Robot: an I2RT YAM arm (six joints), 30 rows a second.
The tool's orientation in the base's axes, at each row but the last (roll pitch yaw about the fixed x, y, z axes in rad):
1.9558 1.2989 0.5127
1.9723 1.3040 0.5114
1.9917 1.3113 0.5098
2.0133 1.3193 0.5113
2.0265 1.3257 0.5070
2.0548 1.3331 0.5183
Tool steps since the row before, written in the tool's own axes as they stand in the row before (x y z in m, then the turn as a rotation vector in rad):
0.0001 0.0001 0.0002 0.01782 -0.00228 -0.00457
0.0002 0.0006 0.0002 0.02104 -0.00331 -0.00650
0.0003 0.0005 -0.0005 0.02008 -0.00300 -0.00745
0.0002 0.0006 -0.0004 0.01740 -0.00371 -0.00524
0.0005 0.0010 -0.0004 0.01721 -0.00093 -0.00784
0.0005 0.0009 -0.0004 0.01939 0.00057 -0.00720
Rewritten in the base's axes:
0.0001 -0.0002 -0.0001 0.00134 0.00660 -0.01727
0.0006 -0.0001 -0.0001 0.00085 0.00882 -0.02043
0.0005 0.0006 -0.0001 0.00084 0.00966 -0.01933
0.0006 0.0005 0.0000 -0.00025 0.00711 -0.01713
0.0011 0.0005 -0.0002 0.00225 0.00977 -0.01606
0.0010 0.0005 -0.0003 0.00419 0.00942 -0.01794

